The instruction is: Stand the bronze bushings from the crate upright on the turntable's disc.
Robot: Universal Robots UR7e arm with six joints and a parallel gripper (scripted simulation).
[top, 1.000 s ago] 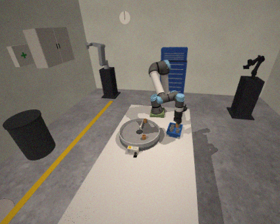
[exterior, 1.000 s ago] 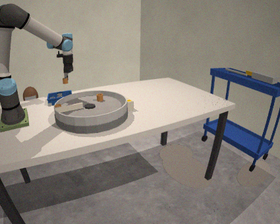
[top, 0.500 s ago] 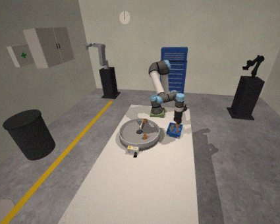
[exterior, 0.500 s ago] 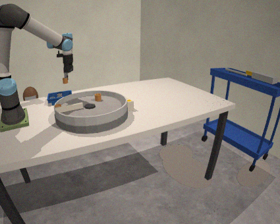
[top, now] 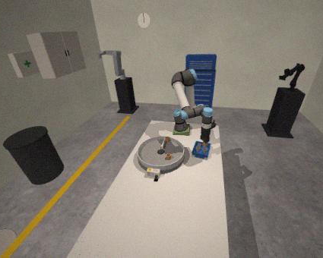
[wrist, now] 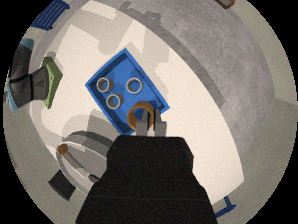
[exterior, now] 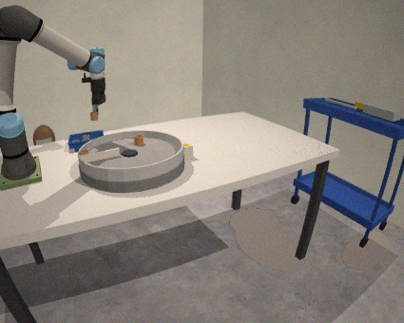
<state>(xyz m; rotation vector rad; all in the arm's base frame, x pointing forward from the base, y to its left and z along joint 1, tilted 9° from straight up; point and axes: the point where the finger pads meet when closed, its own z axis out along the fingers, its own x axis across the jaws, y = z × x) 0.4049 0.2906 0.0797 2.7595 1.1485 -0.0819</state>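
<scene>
Right now the grey turntable is 70 mm ahead of my hand, 390 mm to the right of it and 100 mm below it. From my hand the other things lie so: blue crate (70 mm behind, 30 mm to the right, 130 mm below).
</scene>
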